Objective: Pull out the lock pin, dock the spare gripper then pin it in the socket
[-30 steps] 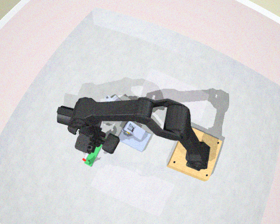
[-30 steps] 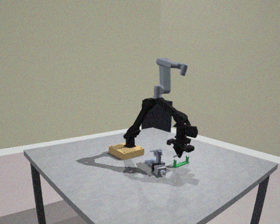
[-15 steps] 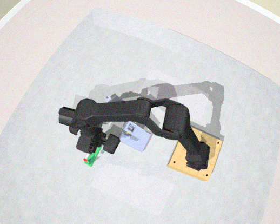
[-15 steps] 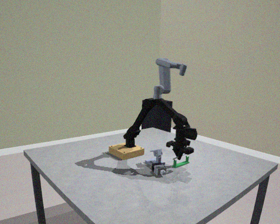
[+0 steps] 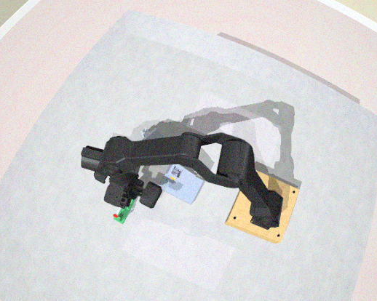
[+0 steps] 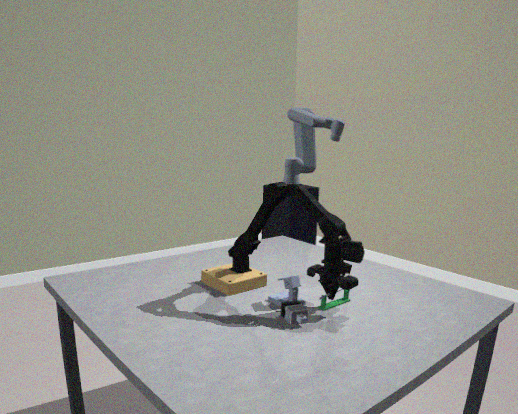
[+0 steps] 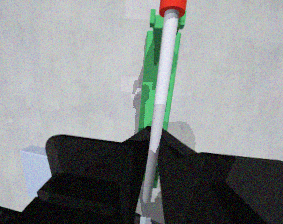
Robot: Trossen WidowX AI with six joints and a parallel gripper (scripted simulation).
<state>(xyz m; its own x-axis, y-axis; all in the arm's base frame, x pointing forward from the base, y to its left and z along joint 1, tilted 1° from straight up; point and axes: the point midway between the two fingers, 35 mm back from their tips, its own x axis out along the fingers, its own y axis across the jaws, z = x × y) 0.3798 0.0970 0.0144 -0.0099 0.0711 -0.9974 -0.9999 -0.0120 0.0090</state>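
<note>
Right now my gripper tip is 2 cm to the right of the narrow green cradle. Also, from my gripper tip: spare gripper 1 cm ahead, 18 cm to the right; mount 11 cm behind, 10 cm to the right, 3 cm above.
</note>
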